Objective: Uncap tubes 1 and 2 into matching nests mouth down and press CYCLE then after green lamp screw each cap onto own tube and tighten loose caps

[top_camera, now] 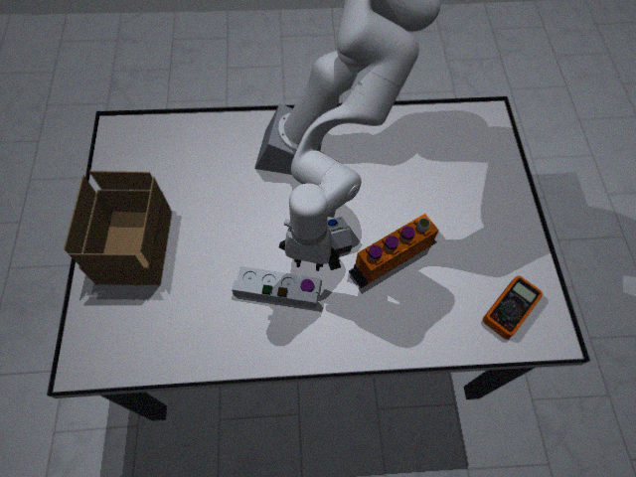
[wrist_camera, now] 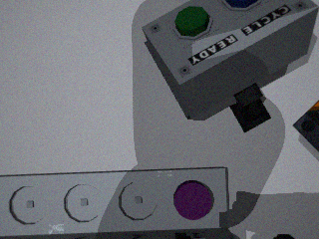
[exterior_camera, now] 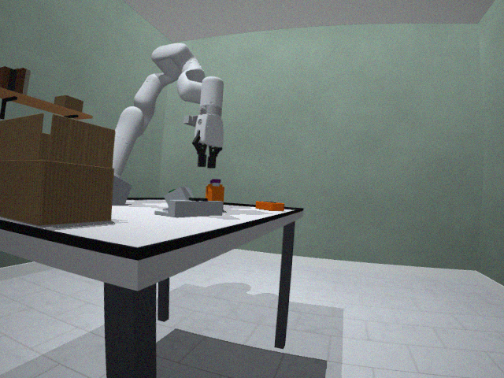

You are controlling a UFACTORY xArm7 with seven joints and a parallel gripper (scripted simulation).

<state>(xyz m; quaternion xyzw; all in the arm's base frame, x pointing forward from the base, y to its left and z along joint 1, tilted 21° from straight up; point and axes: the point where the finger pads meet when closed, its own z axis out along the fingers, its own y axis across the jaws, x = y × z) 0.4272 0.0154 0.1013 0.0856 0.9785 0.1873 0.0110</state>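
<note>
Right now my hand is 25 cm to the right of the purple cap, 12 cm past it and 6 cm above it. Also, from my hand: blue key: 16 cm behind, 11 cm below, 6 cm to the left; then green key: 15 cm behind, 11 cm below, 1 cm to the left; then grey key housing: 14 cm behind, 12 cm below, 4 cm to the left.
</note>
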